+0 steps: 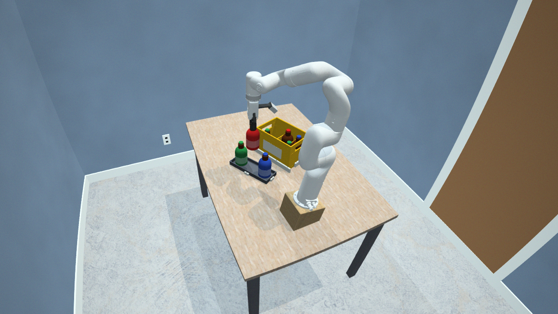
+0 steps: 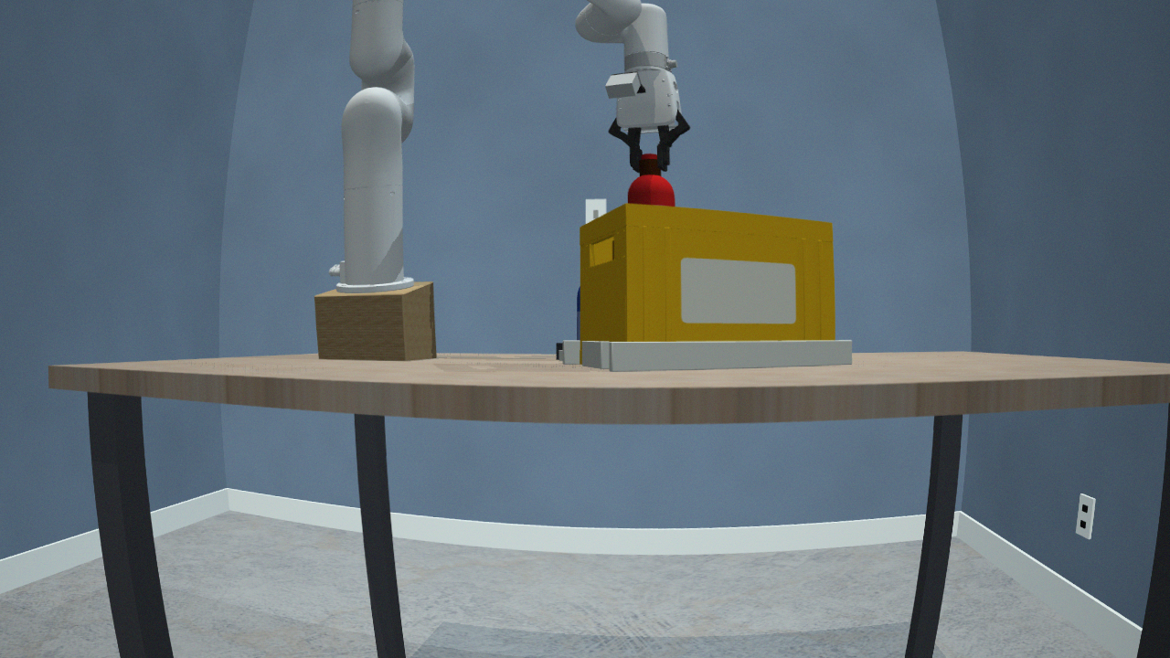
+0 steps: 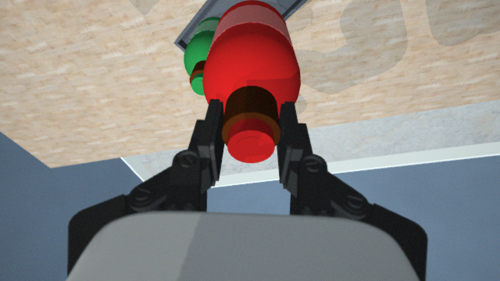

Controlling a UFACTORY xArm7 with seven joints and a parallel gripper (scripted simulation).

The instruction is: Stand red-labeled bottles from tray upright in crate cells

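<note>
Now: the red-labeled bottle 7 cm below my hand. The rest, counted from my hand: blue bottle (23 cm below, 6 cm to the right, 6 cm behind); green-labeled bottle (23 cm below, 7 cm ahead, 5 cm to the left); dark tray (30 cm below).
</note>
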